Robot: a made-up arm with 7 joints. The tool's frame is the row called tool.
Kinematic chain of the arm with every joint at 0, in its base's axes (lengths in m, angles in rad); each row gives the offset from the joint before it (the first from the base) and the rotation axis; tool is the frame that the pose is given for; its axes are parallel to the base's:
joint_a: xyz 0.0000 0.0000 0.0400 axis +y
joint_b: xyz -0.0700 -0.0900 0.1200 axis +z
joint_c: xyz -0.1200 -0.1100 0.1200 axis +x
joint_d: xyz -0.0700 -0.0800 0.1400 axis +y
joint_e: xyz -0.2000 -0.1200 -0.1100 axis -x
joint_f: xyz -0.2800 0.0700 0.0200 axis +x
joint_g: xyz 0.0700 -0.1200 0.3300 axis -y
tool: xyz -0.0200 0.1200 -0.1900
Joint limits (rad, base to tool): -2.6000..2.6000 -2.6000..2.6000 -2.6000..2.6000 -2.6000..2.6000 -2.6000..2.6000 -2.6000..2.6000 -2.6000..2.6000
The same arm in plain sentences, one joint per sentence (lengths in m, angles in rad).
The arm has seven revolute joints in a row. What follows holds with every joint at zero, and every direction is one of the base frame's.
Joint 1 lies 0.04 m along +z from the base frame's origin and turns about +y, from -2.6 to 2.6 rad.
Joint 2 lies 0.07 m along -x and 0.09 m along -y and 0.12 m along +z from joint 1 and turns about +z, from -2.6 to 2.6 rad.
Joint 3 lies 0.12 m along -x and 0.11 m along -y and 0.12 m along +z from joint 2 and turns about +x, from -2.6 to 2.6 rad.
Joint 4 lies 0.07 m along -x and 0.08 m along -y and 0.14 m along +z from joint 3 and turns about +y, from -2.6 to 2.6 rad.
Joint 5 lies 0.2 m along -x and 0.12 m along -y and 0.11 m along -z from joint 4 and turns about -x, from -2.6 to 2.6 rad.
Joint 6 lies 0.28 m along -x and 0.07 m along +y and 0.02 m along +z from joint 5 and turns about +x, from -2.6 to 2.6 rad.
Joint 7 lies 0.07 m along +x and 0.12 m along -y and 0.33 m along +z from joint 6 and turns about -y, from -2.6 to 2.6 rad.
The tool frame, which is the frame that the pose is given for, lies 0.02 m along -x and 0.12 m along +y and 0.19 m along -z from joint 7; its axes are parallel to the base frame's.

